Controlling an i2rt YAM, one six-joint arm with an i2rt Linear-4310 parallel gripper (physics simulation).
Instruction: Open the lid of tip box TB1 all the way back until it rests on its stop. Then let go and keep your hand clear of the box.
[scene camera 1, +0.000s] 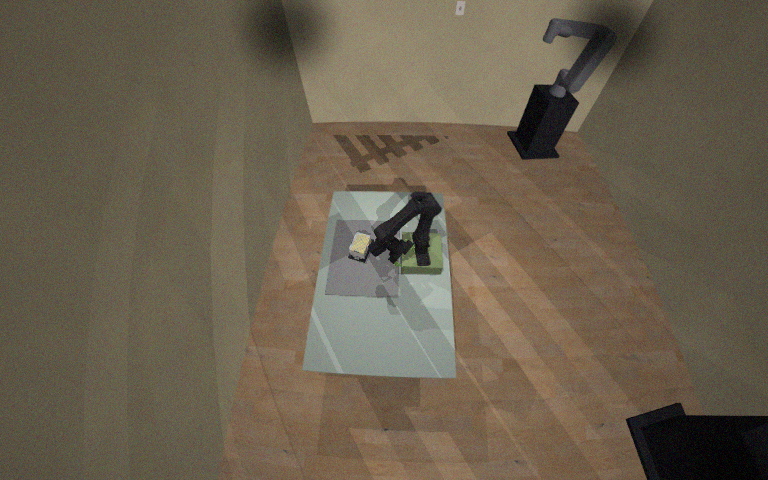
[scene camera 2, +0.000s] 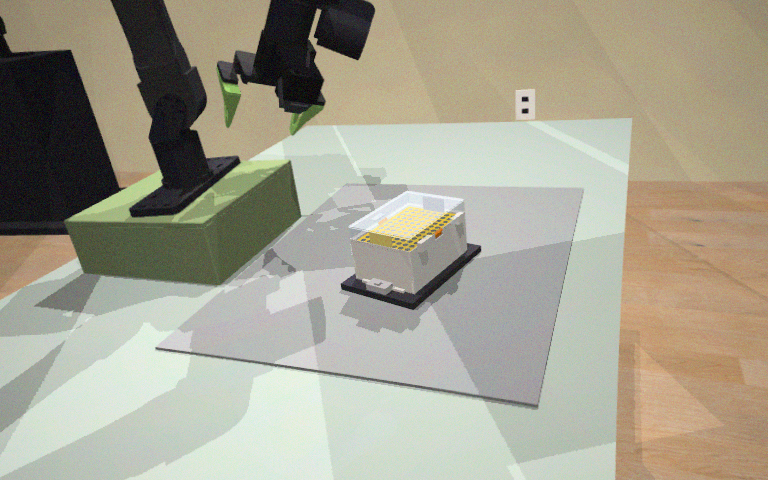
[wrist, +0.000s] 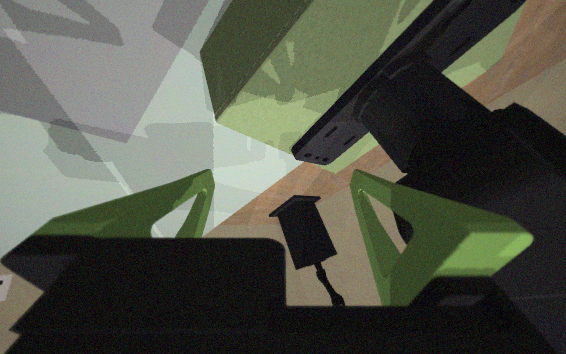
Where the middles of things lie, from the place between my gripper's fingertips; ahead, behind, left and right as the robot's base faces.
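Counted from my hand: clear lid (scene camera 2: 402, 222), 70 mm below, 250 mm ahead, 170 mm to the right; grey mat (wrist: 97, 74), 120 mm to the right, 230 mm ahead, 140 mm below; white tip box (scene camera 2: 406, 279), 100 mm below, 170 mm to the right, 250 mm ahead.
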